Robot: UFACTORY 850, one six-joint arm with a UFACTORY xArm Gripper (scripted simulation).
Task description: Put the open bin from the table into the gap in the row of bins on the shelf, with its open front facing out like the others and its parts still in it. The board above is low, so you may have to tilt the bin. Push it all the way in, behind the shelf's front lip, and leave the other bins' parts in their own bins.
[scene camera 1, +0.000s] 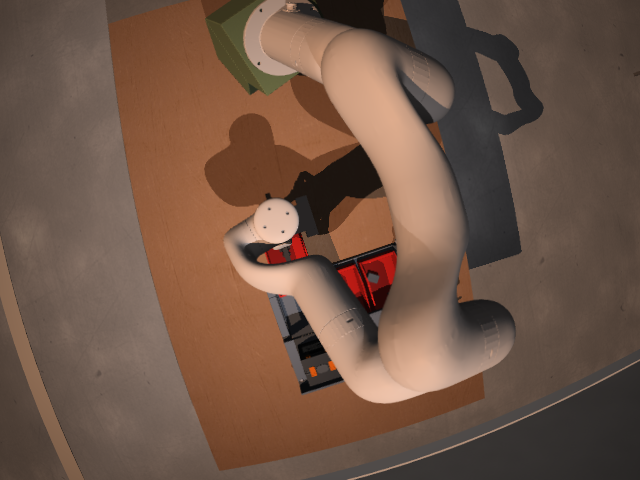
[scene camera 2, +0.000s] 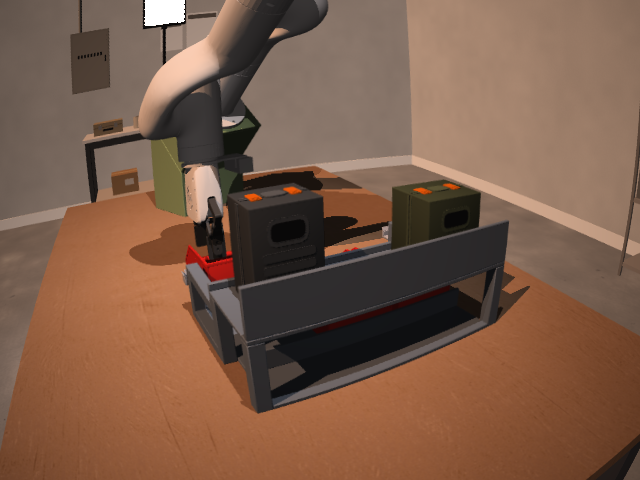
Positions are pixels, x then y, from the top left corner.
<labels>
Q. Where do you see a grey shelf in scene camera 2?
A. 352, 283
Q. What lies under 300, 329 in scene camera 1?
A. A grey shelf.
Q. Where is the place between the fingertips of my gripper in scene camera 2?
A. At 210, 251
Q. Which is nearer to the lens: the red bin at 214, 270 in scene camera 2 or the olive box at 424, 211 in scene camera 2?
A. The olive box.
</labels>
